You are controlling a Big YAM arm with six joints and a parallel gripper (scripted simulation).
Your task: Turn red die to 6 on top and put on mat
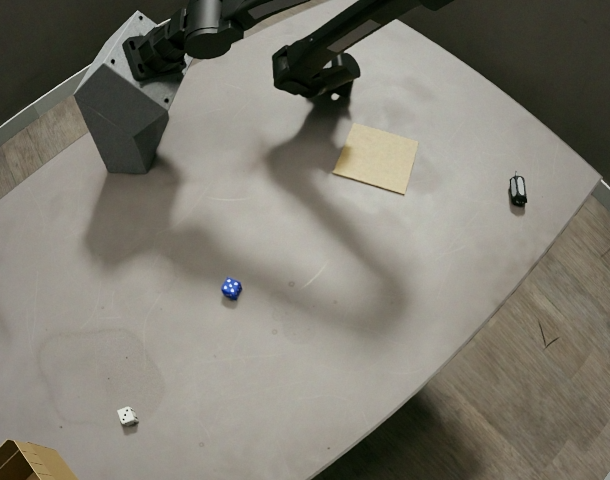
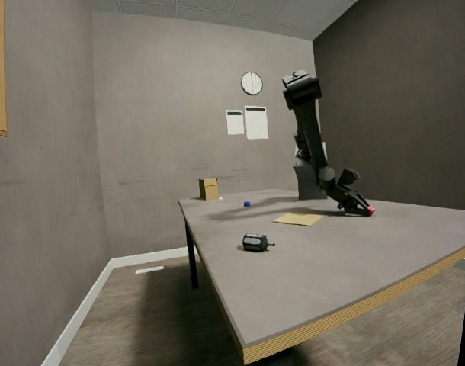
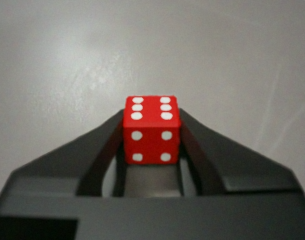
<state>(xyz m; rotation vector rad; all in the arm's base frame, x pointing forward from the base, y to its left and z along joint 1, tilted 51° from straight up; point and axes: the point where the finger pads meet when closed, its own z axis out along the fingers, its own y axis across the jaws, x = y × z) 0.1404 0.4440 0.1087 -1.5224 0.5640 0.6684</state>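
My gripper is now right at the red die. The rest, counted from my hand: blue die (360 mm ahead, 440 mm to the right); then small black device (440 mm ahead, 140 mm to the left); then tan mat (240 mm ahead, 80 mm to the right, 10 mm below).
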